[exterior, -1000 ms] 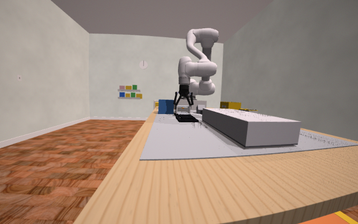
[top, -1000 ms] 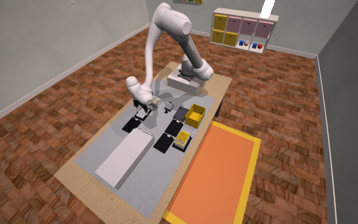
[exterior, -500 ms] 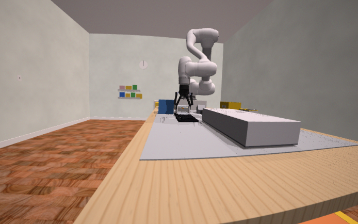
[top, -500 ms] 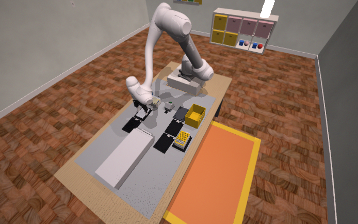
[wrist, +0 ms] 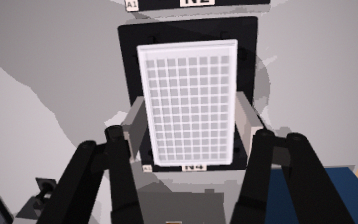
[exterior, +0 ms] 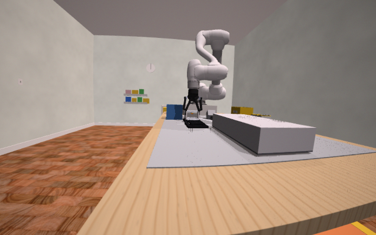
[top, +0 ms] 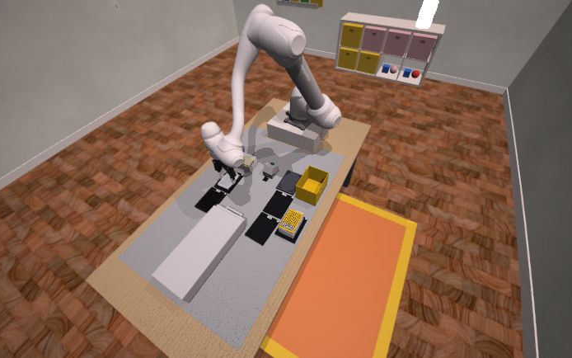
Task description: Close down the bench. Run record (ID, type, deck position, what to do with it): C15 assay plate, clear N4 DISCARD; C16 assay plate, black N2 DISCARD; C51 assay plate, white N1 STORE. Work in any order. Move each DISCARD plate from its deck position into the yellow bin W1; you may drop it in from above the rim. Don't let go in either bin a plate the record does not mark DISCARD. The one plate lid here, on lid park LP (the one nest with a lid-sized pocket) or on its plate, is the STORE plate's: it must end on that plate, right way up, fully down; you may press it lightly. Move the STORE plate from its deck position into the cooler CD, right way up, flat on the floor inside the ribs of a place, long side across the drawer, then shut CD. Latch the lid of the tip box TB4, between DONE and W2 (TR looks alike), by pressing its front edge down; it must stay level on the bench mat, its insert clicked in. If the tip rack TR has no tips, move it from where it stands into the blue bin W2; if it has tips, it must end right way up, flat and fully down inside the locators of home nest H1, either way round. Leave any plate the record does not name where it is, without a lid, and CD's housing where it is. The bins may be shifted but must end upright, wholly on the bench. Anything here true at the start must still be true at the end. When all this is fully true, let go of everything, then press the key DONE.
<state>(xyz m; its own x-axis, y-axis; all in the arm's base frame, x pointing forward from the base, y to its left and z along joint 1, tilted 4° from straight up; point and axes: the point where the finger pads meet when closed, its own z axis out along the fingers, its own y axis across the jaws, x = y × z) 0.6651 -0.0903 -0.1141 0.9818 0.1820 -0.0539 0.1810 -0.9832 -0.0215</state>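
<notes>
My gripper is now 20 mm above the pale plate. Also, from my hand: black nest N4: 30 mm below; tip box TB4: 180 mm behind; black assay plate: 170 mm ahead, 20 mm to the left, 20 mm below.
</notes>
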